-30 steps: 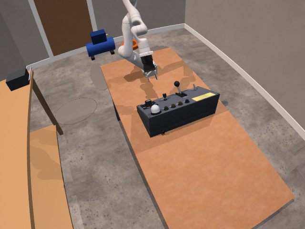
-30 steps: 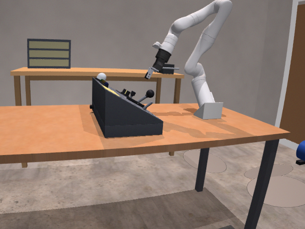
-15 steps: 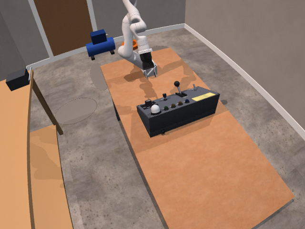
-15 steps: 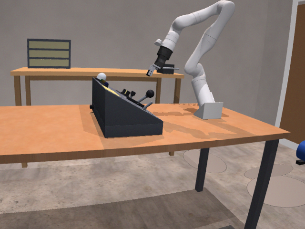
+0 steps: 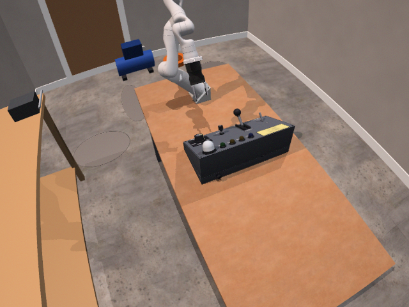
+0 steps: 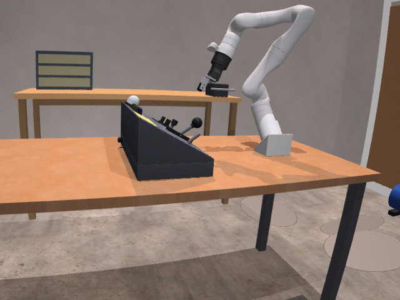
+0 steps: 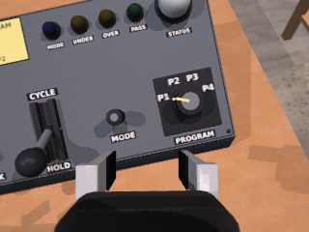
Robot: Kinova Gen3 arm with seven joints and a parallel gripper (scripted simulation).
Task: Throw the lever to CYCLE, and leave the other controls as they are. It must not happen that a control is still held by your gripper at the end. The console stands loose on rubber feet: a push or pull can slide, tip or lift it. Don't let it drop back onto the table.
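My hand is 16 cm to the right of the lever, 15 cm above it and 12 cm short of it. The rest, counted from my hand: program knob: 16 cm below, 14 cm ahead, 7 cm to the right; mode knob: 16 cm below, 13 cm ahead, 4 cm to the left; dark console: 18 cm below, 17 cm ahead, 11 cm to the left.
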